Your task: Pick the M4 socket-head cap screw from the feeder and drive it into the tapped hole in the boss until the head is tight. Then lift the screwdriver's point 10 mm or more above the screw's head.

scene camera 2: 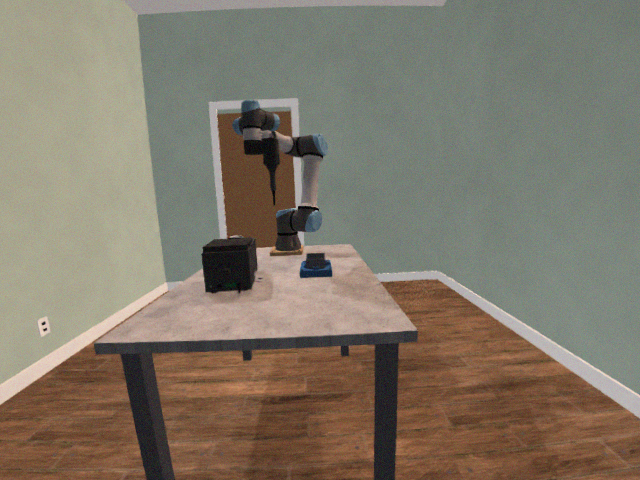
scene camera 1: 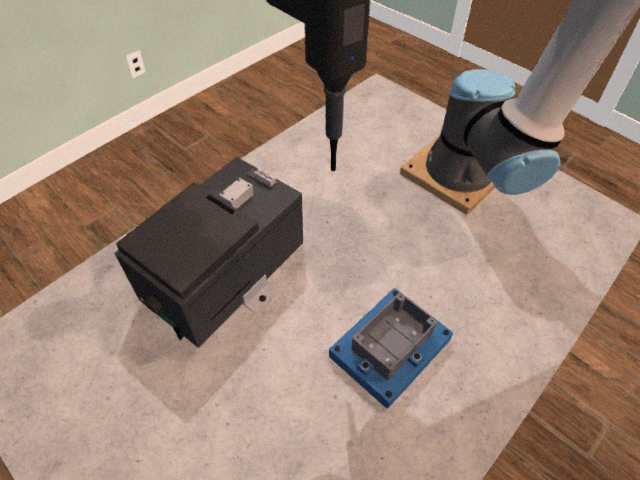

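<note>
The screwdriver point(scene camera 1: 333, 168) point(scene camera 2: 273, 203) points straight down, high above the table, between the feeder and the robot's base in scene camera 1. Its bit has a blunt dark end; no screw can be made out there. It has no fingers that open or shut. The black feeder point(scene camera 1: 188, 240) point(scene camera 2: 229, 264) stands at the left, with a small light block point(scene camera 1: 236, 193) on its top. No single M4 screw can be made out there. A grey open housing point(scene camera 1: 373, 357) point(scene camera 2: 315, 259) sits on a blue plate point(scene camera 1: 390, 394) point(scene camera 2: 315, 271). Small holes show at its corners; which is the tapped boss hole cannot be told.
The robot's base stands on a wooden plate point(scene camera 1: 439, 189) point(scene camera 2: 286, 252) at the back of the table point(scene camera 1: 305, 413) point(scene camera 2: 258, 315). A light bracket point(scene camera 1: 254, 296) with a dark spot sticks out from the feeder's side. Several dark screw heads or holes show on the blue plate.
</note>
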